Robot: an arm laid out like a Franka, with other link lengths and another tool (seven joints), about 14 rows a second.
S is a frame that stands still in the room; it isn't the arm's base.
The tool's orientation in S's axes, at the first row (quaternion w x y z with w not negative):
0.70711, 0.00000, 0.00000, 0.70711
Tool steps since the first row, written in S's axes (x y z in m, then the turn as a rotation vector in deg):
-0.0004, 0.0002, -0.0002, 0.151, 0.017, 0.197
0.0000, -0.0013, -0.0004, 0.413, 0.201, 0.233
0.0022, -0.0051, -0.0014, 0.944, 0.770, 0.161
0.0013, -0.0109, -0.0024, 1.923, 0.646, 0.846
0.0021, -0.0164, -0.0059, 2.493, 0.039, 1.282
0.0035, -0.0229, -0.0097, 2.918, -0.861, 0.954
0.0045, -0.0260, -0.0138, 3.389, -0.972, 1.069
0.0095, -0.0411, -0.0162, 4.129, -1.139, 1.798
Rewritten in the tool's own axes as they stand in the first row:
0.0002, 0.0004, -0.0002, 0.017, -0.151, 0.197
-0.0013, 0.0000, -0.0004, 0.201, -0.413, 0.233
-0.0051, -0.0022, -0.0014, 0.770, -0.944, 0.161
-0.0109, -0.0013, -0.0024, 0.646, -1.923, 0.846
-0.0164, -0.0021, -0.0059, 0.039, -2.493, 1.282
-0.0229, -0.0035, -0.0097, -0.861, -2.918, 0.954
-0.0260, -0.0045, -0.0138, -0.972, -3.389, 1.069
-0.0411, -0.0095, -0.0162, -1.139, -4.129, 1.798

